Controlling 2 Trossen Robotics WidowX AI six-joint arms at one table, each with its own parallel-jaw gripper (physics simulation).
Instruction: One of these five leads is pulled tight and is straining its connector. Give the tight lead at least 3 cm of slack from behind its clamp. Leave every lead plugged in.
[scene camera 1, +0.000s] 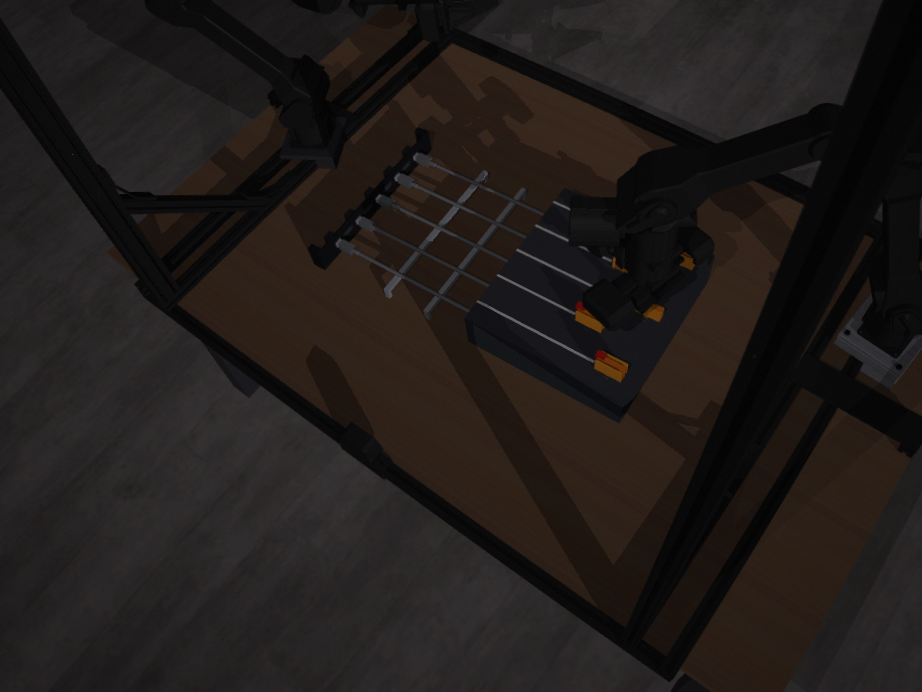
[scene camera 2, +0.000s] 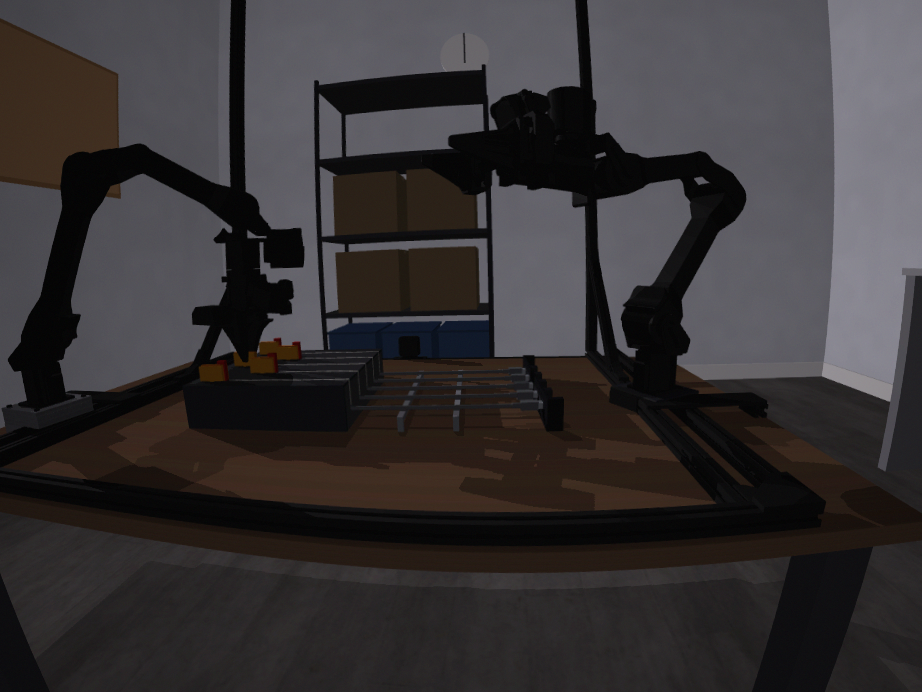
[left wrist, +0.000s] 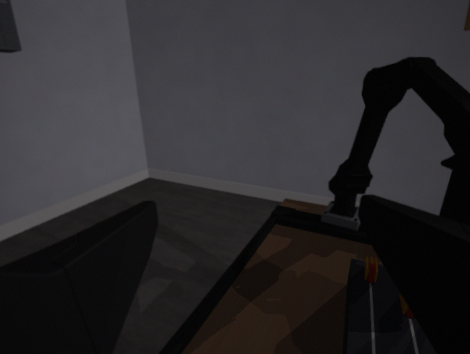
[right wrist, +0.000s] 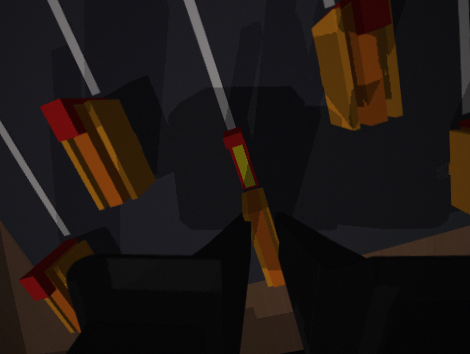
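Where they show: left gripper, fingertip midpoint: (scene camera 2: 433, 150) (left wrist: 258, 208); right gripper, fingertip midpoint: (scene camera 1: 644, 308) (scene camera 2: 248, 361) (right wrist: 262, 221); left arm's base, origin of the base link: (scene camera 1: 312, 135) (scene camera 2: 654, 388); right arm's base, origin of the base link: (scene camera 1: 887, 330) (scene camera 2: 47, 401) (left wrist: 343, 210).
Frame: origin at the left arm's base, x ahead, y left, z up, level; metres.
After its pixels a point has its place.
Five leads run from grey plugs in a black rail (scene camera 1: 370, 199) @[x 0.139, y -0.143, z 0.010 m] (scene camera 2: 552, 413) @[x 0.203, y 0.008, z -0.002 m] over two grey bars onto a dark block (scene camera 1: 547, 364) @[x 0.454, y -0.426, z 0.032 m] (scene camera 2: 268, 405) @[x 0.550, y -0.167, z 0.011 m]. Each meets an orange clip with a red end, such as the nearest clip (scene camera 1: 611, 366) @[x 0.540, y -0.434, z 0.058 m] (scene camera 2: 212, 372) @[x 0.630, y -0.231, z 0.053 m]. All five grey plugs sit at the rail. Which lead is tight is hard to tell. My right gripper (scene camera 2: 247, 357) @[x 0.579, y -0.333, z 0.047 m] (right wrist: 262, 221) @[x 0.579, y -0.333, z 0.047 m] is shut on the middle lead's orange clip (right wrist: 263, 235) @[x 0.577, y -0.332, z 0.063 m] (scene camera 1: 655, 312) @[x 0.593, y -0.346, z 0.059 m]. In the right wrist view, a red piece with a yellow strip (right wrist: 243, 165) @[x 0.554, y -0.321, z 0.041 m] shows ahead of it. My left gripper (scene camera 2: 437, 151) @[x 0.352, y -0.003, z 0.321 m] (left wrist: 258, 208) @[x 0.352, y -0.003, z 0.321 m] is open, high above the table.
Neighbouring orange clips (right wrist: 100, 152) @[x 0.507, y -0.354, z 0.061 m] (right wrist: 362, 72) @[x 0.552, y -0.266, z 0.062 m] stand on both sides of the right fingers. Two raised grey bars (scene camera 1: 439, 230) @[x 0.258, y -0.183, z -0.008 m] (scene camera 1: 476, 251) @[x 0.323, y -0.219, z -0.007 m] cross under the leads. A black frame (scene camera 2: 446, 525) @[x 0.424, y 0.183, z -0.008 m] edges the table (scene camera 1: 417, 417) @[x 0.278, y -0.499, z -0.027 m]. A shelf unit (scene camera 2: 318, 223) stands at the back.
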